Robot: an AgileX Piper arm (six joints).
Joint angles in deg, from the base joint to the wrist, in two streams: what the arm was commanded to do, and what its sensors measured. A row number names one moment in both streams.
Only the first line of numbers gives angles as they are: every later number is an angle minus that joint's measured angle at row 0.
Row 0, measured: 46.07 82.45 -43.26 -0.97 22.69 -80.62
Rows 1 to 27, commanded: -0.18 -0.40 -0.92 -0.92 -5.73 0.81; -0.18 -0.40 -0.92 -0.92 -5.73 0.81; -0.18 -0.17 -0.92 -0.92 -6.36 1.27; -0.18 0.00 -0.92 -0.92 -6.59 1.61; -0.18 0.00 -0.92 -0.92 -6.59 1.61; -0.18 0.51 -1.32 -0.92 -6.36 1.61; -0.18 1.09 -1.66 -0.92 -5.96 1.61; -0.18 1.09 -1.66 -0.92 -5.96 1.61; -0.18 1.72 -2.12 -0.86 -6.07 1.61; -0.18 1.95 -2.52 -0.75 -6.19 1.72; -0.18 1.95 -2.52 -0.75 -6.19 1.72; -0.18 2.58 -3.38 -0.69 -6.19 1.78; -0.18 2.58 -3.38 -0.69 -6.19 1.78; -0.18 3.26 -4.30 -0.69 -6.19 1.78; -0.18 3.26 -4.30 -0.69 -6.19 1.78; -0.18 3.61 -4.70 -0.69 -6.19 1.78; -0.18 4.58 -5.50 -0.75 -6.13 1.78; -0.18 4.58 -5.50 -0.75 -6.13 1.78; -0.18 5.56 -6.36 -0.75 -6.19 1.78; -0.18 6.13 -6.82 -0.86 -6.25 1.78; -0.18 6.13 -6.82 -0.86 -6.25 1.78; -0.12 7.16 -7.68 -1.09 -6.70 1.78; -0.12 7.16 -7.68 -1.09 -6.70 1.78; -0.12 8.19 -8.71 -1.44 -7.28 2.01; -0.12 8.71 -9.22 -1.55 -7.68 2.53; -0.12 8.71 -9.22 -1.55 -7.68 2.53; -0.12 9.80 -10.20 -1.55 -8.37 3.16
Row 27, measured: -0.12 9.34 -7.96 -0.86 -3.38 2.24
